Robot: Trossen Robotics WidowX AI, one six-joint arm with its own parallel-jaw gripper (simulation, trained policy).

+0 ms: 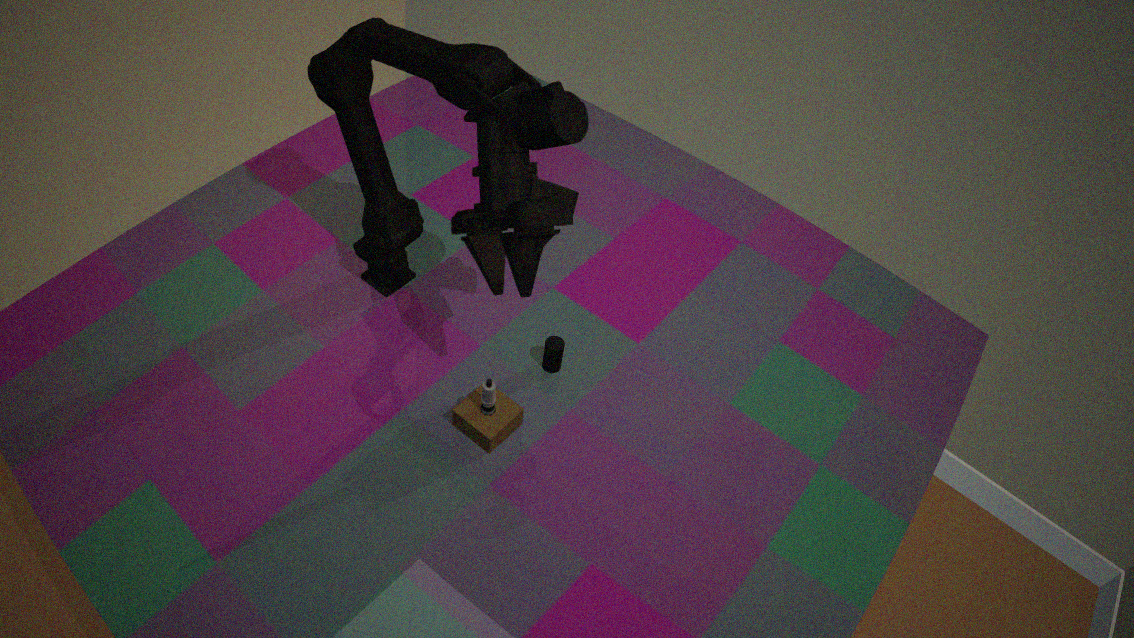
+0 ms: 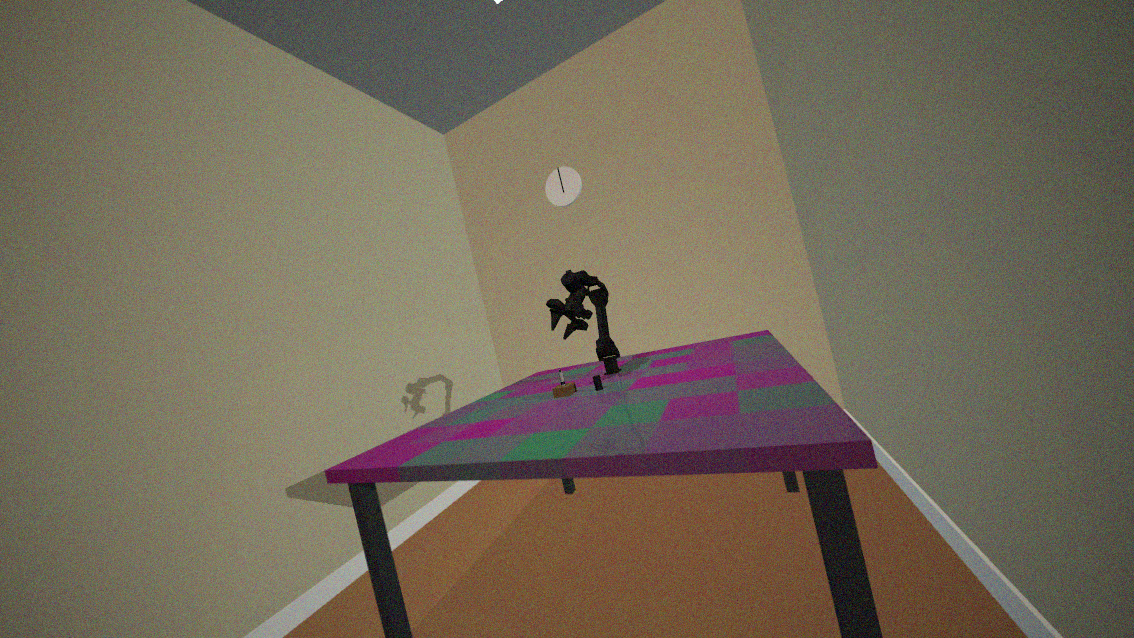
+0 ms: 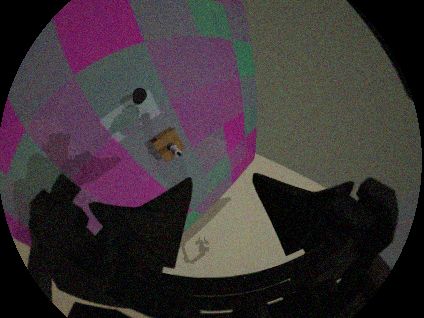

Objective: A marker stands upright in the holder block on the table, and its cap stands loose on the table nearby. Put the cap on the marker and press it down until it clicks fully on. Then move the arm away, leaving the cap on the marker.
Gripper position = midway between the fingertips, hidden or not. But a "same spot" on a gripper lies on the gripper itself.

My gripper shows in image 1, in image 2 (558,334) and in image 3. The same spot on my gripper: (image 3: 302,219) is (image 1: 531,238).
